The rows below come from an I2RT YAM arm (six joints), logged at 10 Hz.
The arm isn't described. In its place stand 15 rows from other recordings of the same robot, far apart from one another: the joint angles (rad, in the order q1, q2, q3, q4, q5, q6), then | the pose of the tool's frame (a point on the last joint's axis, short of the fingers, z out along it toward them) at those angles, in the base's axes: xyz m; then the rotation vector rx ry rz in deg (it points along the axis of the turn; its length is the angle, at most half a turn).
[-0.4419, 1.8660, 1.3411, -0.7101, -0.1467, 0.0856] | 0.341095, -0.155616, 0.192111, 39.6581, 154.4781, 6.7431
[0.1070, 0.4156, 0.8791, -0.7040, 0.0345, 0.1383] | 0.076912, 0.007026, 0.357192, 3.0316, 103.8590, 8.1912
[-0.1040, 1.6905, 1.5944, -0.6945, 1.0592, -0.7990] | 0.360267, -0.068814, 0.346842, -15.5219, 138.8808, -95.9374
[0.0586, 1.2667, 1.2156, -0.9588, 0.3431, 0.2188] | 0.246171, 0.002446, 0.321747, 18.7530, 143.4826, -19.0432
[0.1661, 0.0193, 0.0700, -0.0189, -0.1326, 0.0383] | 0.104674, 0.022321, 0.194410, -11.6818, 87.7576, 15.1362
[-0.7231, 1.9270, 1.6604, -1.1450, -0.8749, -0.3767] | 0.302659, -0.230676, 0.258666, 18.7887, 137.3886, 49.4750
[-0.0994, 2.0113, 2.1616, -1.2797, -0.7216, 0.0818] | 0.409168, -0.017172, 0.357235, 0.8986, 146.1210, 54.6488
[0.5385, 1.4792, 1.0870, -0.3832, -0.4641, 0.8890] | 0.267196, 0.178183, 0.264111, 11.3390, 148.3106, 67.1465
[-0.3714, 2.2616, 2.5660, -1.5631, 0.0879, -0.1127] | 0.406605, -0.161716, 0.343473, 22.1891, 161.8241, -13.1332
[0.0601, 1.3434, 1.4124, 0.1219, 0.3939, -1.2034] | 0.305962, 0.004723, 0.467732, -33.2124, 79.7722, -69.1568
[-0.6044, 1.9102, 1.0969, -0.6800, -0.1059, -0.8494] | 0.272275, -0.183464, 0.116589, -21.4474, 171.3012, 2.3893
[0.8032, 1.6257, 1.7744, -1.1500, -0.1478, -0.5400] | 0.223147, 0.238787, 0.380764, -94.5397, 113.7877, 16.5360
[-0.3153, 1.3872, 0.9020, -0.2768, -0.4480, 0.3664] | 0.283582, -0.076279, 0.238636, 31.8144, 127.9789, 31.3275
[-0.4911, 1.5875, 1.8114, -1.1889, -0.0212, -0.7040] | 0.275813, -0.146649, 0.400275, -16.2905, 147.8194, -24.8445
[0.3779, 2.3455, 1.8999, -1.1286, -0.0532, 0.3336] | 0.418696, 0.168251, 0.141161, 3.9499, -178.6591, -4.3510
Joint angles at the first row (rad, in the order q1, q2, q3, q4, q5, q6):
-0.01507 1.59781 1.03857 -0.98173 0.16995 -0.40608
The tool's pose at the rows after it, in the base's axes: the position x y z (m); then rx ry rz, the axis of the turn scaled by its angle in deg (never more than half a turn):
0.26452, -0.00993, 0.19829, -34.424, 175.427, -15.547
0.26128, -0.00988, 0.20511, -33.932, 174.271, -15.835
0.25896, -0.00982, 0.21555, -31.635, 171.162, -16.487
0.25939, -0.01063, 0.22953, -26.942, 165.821, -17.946
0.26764, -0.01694, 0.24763, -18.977, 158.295, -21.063
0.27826, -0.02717, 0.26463, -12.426, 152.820, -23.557
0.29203, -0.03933, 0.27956, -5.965, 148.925, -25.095
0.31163, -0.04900, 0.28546, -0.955, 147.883, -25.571
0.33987, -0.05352, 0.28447, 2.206, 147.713, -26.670
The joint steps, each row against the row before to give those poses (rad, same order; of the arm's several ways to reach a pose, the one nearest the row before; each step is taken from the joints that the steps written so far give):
-0.00001 -0.03698 0.00000 -0.02096 -0.00229 -0.00039
0.00001 -0.02824 0.00000 -0.00688 -0.00001 0.00114
-0.00001 -0.04275 -0.00002 0.01677 -0.00076 0.01411
-0.00227 -0.04997 0.00383 0.04960 0.00611 0.03169
-0.01947 -0.03278 0.02481 0.08965 0.02708 0.04575
-0.03240 -0.00002 0.04769 0.05910 0.02251 0.02712
-0.03627 0.02978 0.06792 0.03663 0.01449 0.03277
-0.02288 0.07284 0.08429 0.00687 0.00992 0.03893
0.00000 0.10950 0.10452 0.00307 0.02518 0.03547

